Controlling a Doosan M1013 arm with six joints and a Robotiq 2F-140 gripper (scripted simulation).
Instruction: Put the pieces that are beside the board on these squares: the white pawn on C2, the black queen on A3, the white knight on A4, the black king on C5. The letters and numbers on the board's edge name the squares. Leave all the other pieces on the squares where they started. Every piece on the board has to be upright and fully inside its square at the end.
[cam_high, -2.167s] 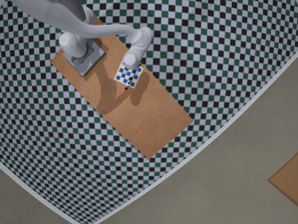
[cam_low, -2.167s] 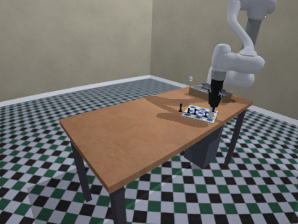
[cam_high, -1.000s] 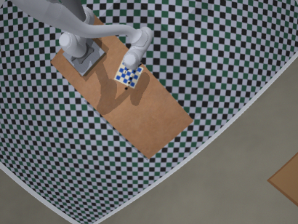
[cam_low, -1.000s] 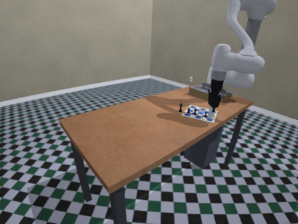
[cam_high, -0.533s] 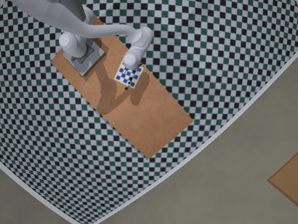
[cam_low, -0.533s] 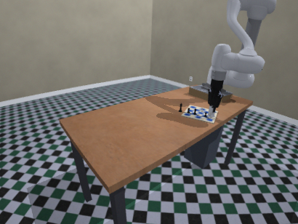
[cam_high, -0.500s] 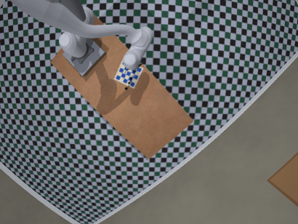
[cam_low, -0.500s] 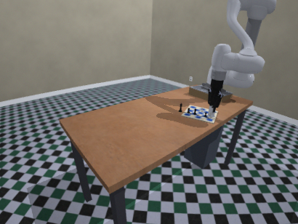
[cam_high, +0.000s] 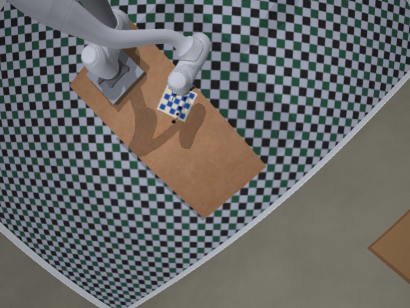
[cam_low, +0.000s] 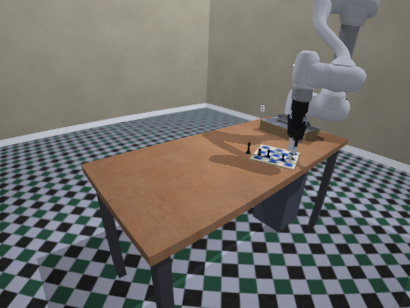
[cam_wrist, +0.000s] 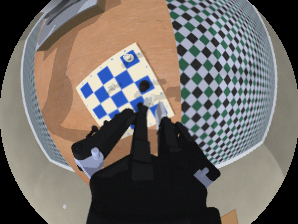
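Now: hand 200 mm to the left of the black chess piece, 80 mm short of it and 60 mm above it. From my hand the other things lie so: blue-and-white chessboard 90 mm below, 80 mm to the right, 10 mm behind; then small white piece 100 mm to the right, 70 mm below, 40 mm behind; then white knight 70 mm below.
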